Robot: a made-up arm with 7 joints. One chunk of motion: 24 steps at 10 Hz.
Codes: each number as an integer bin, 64 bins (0 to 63) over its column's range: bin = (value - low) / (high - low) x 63, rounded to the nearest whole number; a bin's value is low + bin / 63 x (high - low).
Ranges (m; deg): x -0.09..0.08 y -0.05..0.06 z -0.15..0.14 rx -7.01..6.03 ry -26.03..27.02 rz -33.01..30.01
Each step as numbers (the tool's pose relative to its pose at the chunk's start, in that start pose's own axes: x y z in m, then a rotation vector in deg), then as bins.
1 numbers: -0.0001 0.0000 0.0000 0.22 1.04 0.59
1 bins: 33 29 33 35 32 34
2 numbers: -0.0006 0.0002 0.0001 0.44 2.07 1.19
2 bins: 33 29 33 36 33 34
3 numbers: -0.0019 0.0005 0.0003 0.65 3.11 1.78
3 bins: 33 29 33 37 35 35
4 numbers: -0.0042 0.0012 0.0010 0.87 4.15 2.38
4 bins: 32 29 33 38 36 35
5 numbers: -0.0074 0.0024 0.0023 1.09 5.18 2.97
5 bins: 31 30 33 39 37 36
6 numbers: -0.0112 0.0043 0.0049 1.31 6.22 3.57
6 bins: 29 31 34 40 38 37
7 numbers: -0.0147 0.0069 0.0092 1.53 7.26 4.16
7 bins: 28 33 35 41 40 37
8 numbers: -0.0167 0.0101 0.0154 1.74 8.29 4.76
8 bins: 27 34 36 42 41 38
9 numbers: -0.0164 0.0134 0.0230 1.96 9.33 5.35
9 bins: 27 36 38 43 42 38
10 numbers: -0.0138 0.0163 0.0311 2.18 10.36 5.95
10 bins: 28 38 39 44 43 39
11 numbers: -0.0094 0.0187 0.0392 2.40 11.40 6.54
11 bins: 30 39 41 45 44 40
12 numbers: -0.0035 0.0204 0.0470 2.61 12.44 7.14
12 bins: 32 40 43 46 46 40
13 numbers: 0.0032 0.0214 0.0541 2.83 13.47 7.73
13 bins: 35 41 44 48 47 41
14 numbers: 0.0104 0.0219 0.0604 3.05 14.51 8.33
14 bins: 37 41 46 49 48 41
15 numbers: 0.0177 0.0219 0.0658 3.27 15.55 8.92
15 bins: 40 41 47 50 49 42
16 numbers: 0.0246 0.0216 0.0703 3.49 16.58 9.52
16 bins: 42 41 48 51 51 43
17 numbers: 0.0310 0.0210 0.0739 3.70 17.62 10.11
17 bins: 45 41 49 52 52 43
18 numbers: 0.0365 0.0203 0.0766 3.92 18.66 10.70
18 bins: 47 40 49 53 53 44
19 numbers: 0.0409 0.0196 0.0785 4.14 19.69 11.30
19 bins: 49 40 50 54 54 44
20 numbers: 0.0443 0.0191 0.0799 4.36 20.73 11.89
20 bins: 50 40 50 55 56 45
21 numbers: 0.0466 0.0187 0.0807 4.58 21.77 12.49
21 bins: 51 39 50 56 57 45
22 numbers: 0.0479 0.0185 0.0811 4.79 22.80 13.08
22 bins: 51 39 50 57 58 46
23 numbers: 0.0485 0.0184 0.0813 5.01 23.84 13.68
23 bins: 51 39 50 58 59 47
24 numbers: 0.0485 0.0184 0.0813 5.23 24.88 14.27
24 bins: 51 39 50 59 60 47
